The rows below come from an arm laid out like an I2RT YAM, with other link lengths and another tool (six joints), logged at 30 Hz.
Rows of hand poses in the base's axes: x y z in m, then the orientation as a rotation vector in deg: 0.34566, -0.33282, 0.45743, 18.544, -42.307, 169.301; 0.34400, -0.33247, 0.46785, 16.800, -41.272, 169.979; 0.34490, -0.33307, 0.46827, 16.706, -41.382, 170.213; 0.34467, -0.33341, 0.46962, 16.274, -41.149, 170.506; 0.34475, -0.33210, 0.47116, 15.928, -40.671, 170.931; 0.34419, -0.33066, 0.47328, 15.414, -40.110, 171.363; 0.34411, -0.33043, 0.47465, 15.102, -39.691, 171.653; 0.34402, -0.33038, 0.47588, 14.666, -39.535, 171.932; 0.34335, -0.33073, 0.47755, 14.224, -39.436, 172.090; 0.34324, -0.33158, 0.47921, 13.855, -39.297, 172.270; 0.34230, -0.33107, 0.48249, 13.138, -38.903, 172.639; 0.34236, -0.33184, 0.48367, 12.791, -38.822, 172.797; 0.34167, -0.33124, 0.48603, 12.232, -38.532, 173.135; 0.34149, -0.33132, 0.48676, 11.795, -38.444, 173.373; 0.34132, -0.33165, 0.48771, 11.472, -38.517, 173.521; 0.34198, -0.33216, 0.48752, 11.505, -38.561, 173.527; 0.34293, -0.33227, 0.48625, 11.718, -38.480, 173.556; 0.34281, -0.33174, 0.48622, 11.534, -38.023, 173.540; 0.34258, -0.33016, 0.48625, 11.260, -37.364, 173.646; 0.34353, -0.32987, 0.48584, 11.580, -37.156, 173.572; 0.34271, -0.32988, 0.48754, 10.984, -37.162, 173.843; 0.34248, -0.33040, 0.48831, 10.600, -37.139, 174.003; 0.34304, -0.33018, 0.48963, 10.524, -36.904, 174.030; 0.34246, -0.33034, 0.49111, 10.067, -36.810, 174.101
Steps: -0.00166, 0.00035, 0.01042, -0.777, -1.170, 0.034; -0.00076, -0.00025, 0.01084, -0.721, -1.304, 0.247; -0.00099, -0.00059, 0.01219, -0.904, -1.632, 0.380; -0.00091, 0.00072, 0.01373, -1.250, -1.927, 0.623; -0.00147, 0.00216, 0.01585, -1.654, -2.319, 0.822; -0.00155, 0.00239, 0.01722, -1.951, -2.558, 0.960; -0.00164, 0.00244, 0.01845, -2.080, -2.890, 1.098; -0.00231, 0.00209, 0.02012, -2.167, -3.195, 1.130; -0.00242, 0.00124, 0.02178, -2.278, -3.459, 1.195; -0.00336, 0.00175, 0.02506, -2.573, -3.968, 1.324; -0.00330, 0.00098, 0.02624, -2.644, -4.217, 1.384; -0.00399, 0.00158, 0.02860, -2.864, -4.629, 1.540; -0.00417, 0.00150, 0.02933, -2.945, -4.954, 1.657; -0.00434, 0.00117, 0.03028, -2.914, -5.195, 1.737; -0.00368, 0.00066, 0.03009, -2.885, -5.180, 1.756; -0.00273, 0.00055, 0.02882, -2.931, -5.053, 1.818; -0.00285, 0.00108, 0.02879, -3.232, -5.128, 1.702; -0.00308, 0.00266, 0.02882, -3.672, -5.278, 1.656; -0.00213, 0.00295, 0.02841, -3.793, -5.049, 1.628; -0.00295, 0.00294, 0.03011, -3.818, -5.485, 1.757; -0.00318, 0.00242, 0.03088, -3.851, -5.761, 1.825; -0.00262, 0.00264, 0.03220, -4.006, -5.798, 1.804; -0.00320, 0.00248, 0.03368, -4.085, -6.089, 1.764
